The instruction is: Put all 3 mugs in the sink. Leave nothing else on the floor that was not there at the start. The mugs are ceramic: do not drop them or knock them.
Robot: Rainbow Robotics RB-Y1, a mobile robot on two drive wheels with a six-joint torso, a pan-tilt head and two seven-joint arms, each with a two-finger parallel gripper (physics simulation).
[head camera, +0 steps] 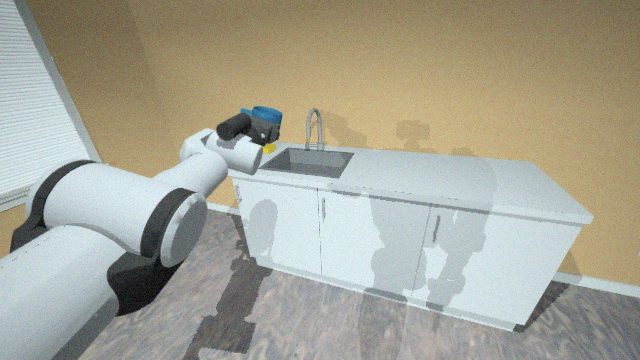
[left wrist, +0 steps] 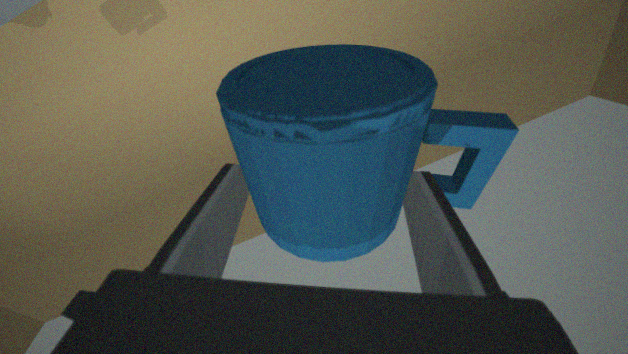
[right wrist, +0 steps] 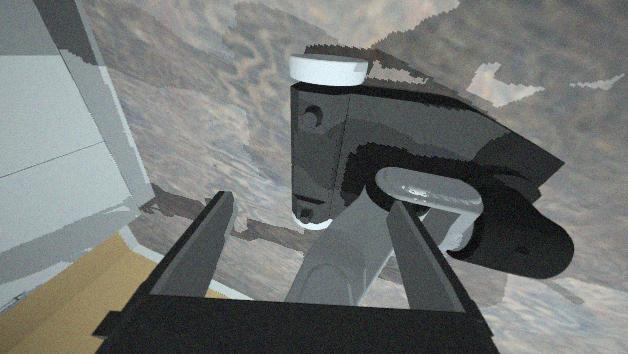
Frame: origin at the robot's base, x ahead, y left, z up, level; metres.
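Seen in the pictures: left gripper, between the fingertips: (head camera: 264, 122) (left wrist: 324, 182); right gripper, between the fingertips: (right wrist: 312, 206).
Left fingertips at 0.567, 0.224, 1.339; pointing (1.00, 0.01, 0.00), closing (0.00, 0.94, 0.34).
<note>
A point is followed by its place in that frame, as x, y, z.
A blue mug (head camera: 272, 116) @(0.552, 0.192, 1.361) (left wrist: 327, 185) @(0.543, 0.232, 1.321) is upright, its handle at the right in the left wrist view. My left gripper (head camera: 265, 126) @(0.567, 0.224, 1.339) (left wrist: 324, 182) @(0.567, 0.224, 1.339) is shut on its sides. In the head camera they appear above the counter's left end, left of the faucet and sink; the exact height above the counter is hard to tell. The grey sink (head camera: 320, 161) @(1.494, 0.141, 0.832) is set in the counter's left part; no mug shows in its visible part, and the arm is in front of its left side. My right gripper (right wrist: 312, 206) @(-0.094, -0.235, 0.555) is open and empty. The other two mugs do not show.
The white counter (head camera: 425, 175) @(1.085, -0.483, 0.910) runs right from the sink. A faucet (head camera: 320, 131) @(1.540, 0.137, 1.049) stands behind the sink. A yellow block (head camera: 269, 148) @(1.473, 0.513, 0.947) lies on the counter just below the left gripper in the picture, partly hidden. The robot's base (right wrist: 320, 145) @(-0.019, -0.089, 0.191) shows in the right wrist view.
</note>
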